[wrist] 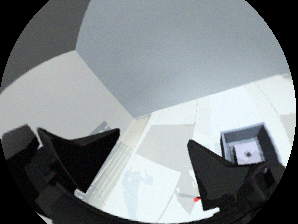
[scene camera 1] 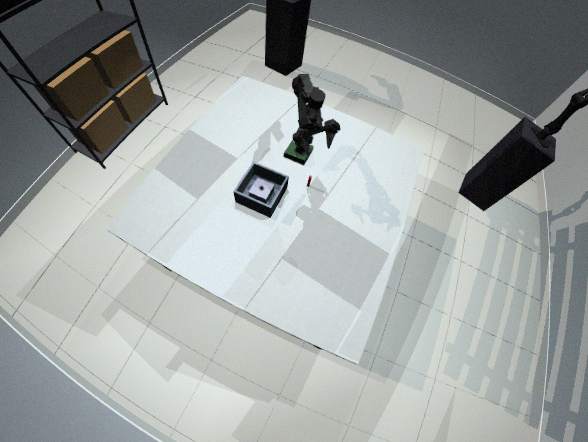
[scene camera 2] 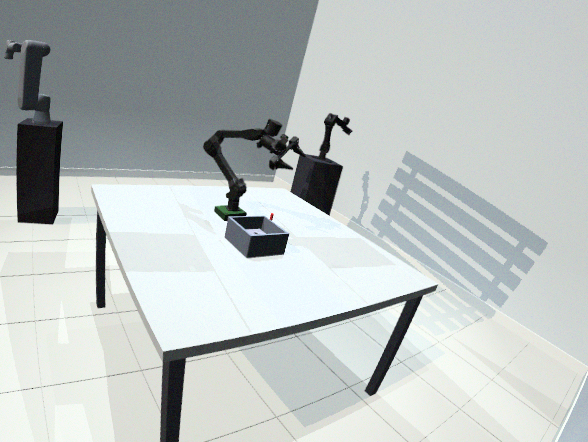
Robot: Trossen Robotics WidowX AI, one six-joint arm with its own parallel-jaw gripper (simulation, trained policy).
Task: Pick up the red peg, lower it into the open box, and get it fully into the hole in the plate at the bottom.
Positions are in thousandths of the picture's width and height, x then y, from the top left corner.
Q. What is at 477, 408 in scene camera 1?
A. A dark grey box.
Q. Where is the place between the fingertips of my gripper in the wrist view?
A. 518, 618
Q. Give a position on a dark grey box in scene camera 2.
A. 467, 549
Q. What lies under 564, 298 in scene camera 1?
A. My gripper.
